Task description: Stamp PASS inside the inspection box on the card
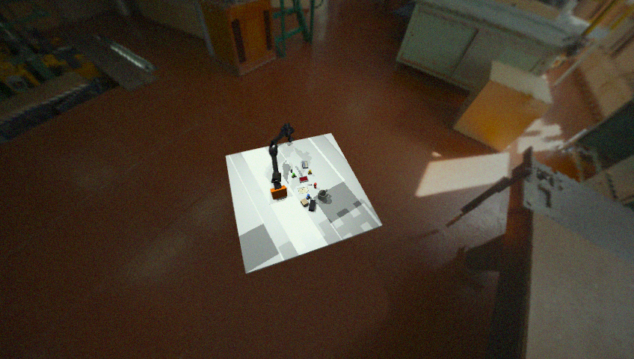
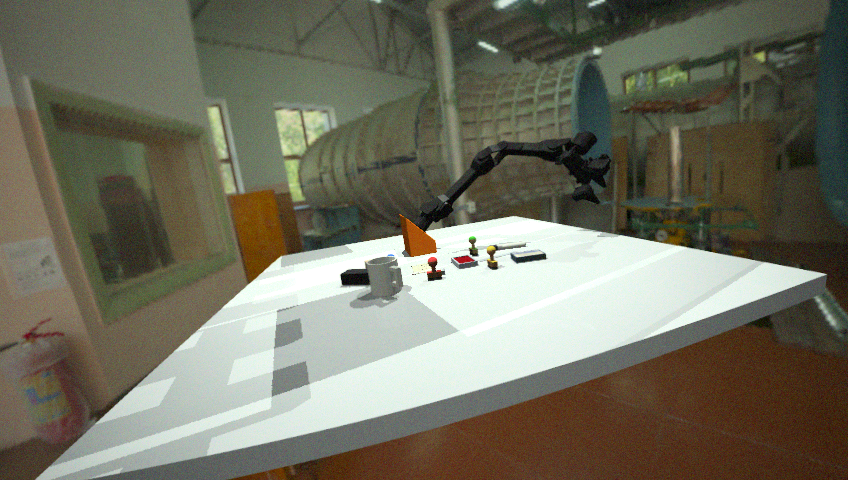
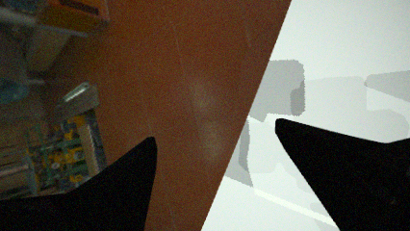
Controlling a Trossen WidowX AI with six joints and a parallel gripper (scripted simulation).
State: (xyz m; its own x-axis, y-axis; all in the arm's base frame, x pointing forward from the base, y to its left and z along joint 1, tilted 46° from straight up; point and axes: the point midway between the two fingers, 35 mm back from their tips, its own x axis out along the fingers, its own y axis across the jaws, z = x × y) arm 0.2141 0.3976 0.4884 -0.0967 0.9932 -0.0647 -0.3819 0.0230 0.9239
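Right now the green-knobbed stamp is 49 cm to the right of my gripper tip, 12 cm below it and 2 cm behind it. The rest, counted from my gripper tip: blue pad (36 cm to the right, 13 cm below, 13 cm ahead); then yellow-knobbed stamp (48 cm to the right, 16 cm ahead, 12 cm below); then pen (38 cm to the right, 13 cm below, 3 cm behind).
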